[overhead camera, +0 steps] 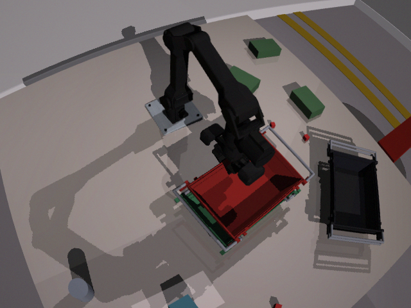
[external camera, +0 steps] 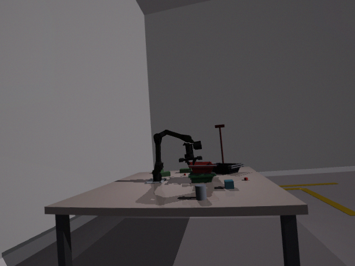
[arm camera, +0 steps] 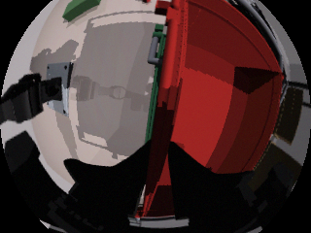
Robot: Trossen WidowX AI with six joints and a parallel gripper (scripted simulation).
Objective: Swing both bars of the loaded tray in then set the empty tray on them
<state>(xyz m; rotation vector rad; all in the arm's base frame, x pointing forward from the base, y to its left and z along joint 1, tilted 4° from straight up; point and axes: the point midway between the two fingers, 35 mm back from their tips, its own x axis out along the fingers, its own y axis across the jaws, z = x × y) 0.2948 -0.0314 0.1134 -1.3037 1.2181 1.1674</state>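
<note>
Now: the red tray 80 mm ahead of my gripper tip and 30 mm above it. Round my gripper tip: blue block (320 mm to the right, 230 mm ahead, 60 mm below); then grey cylinder (520 mm to the right, 50 mm below, 50 mm ahead); then small red cube (390 mm ahead, 120 mm to the right, 80 mm below).
</note>
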